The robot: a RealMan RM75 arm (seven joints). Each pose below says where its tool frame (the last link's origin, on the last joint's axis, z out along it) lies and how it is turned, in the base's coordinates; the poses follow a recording.
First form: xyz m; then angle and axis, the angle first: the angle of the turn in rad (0 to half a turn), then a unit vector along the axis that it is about.
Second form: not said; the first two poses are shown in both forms.
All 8 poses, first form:
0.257 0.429 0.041 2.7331 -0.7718 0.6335 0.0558
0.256 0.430 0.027 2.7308 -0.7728 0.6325 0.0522
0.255 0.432 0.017 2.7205 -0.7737 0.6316 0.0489
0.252 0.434 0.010 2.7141 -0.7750 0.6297 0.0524
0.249 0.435 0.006 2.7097 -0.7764 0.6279 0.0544
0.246 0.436 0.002 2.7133 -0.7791 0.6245 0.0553
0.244 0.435 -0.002 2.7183 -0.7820 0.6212 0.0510
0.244 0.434 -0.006 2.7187 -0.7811 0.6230 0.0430
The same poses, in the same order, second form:
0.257 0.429 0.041 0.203 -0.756 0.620 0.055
0.256 0.430 0.027 0.204 -0.757 0.619 0.051
0.255 0.432 0.017 0.209 -0.757 0.618 0.048
0.252 0.434 0.010 0.212 -0.757 0.615 0.051
0.249 0.435 0.006 0.214 -0.758 0.613 0.053
0.246 0.436 0.002 0.213 -0.761 0.610 0.054
0.244 0.435 -0.002 0.210 -0.765 0.607 0.050
0.244 0.434 -0.006 0.210 -0.764 0.609 0.042

